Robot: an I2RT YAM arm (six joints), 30 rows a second.
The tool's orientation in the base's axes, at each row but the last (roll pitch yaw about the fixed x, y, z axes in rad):
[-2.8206 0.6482 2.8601]
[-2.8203 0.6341 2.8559]
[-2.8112 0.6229 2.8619]
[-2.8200 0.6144 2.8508]
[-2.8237 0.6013 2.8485]
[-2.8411 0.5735 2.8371]
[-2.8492 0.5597 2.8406]
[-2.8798 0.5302 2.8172]
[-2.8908 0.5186 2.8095]
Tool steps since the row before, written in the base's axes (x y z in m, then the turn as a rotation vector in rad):
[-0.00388 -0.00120 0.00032 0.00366 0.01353 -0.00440]
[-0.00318 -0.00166 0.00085 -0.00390 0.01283 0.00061]
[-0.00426 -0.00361 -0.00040 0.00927 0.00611 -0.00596]
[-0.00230 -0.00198 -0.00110 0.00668 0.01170 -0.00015]
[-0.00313 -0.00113 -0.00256 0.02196 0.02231 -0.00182]
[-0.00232 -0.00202 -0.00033 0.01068 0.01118 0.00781]
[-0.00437 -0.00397 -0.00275 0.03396 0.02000 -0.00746]
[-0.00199 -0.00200 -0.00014 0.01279 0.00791 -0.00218]
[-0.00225 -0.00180 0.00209 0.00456 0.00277 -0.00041]
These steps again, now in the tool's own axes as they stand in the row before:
[0.00251 -0.00284 -0.00148 0.00285 0.01436 -0.00123]
[0.00158 -0.00306 -0.00132 0.00557 0.00911 -0.00814]
[0.00275 -0.00488 0.00010 -0.00239 0.01091 0.00583]
[0.00197 -0.00244 0.00077 -0.00240 0.01304 -0.00237]
[0.00365 -0.00170 0.00119 -0.01099 0.02936 0.00060]
[0.00153 -0.00268 0.00021 -0.00998 0.01240 -0.00683]
[0.00400 -0.00466 0.00217 -0.01850 0.03381 0.01112]
[0.00115 -0.00258 0.00016 -0.00718 0.01292 0.00351]
[0.00030 -0.00300 -0.00189 -0.00276 0.00448 0.00096]

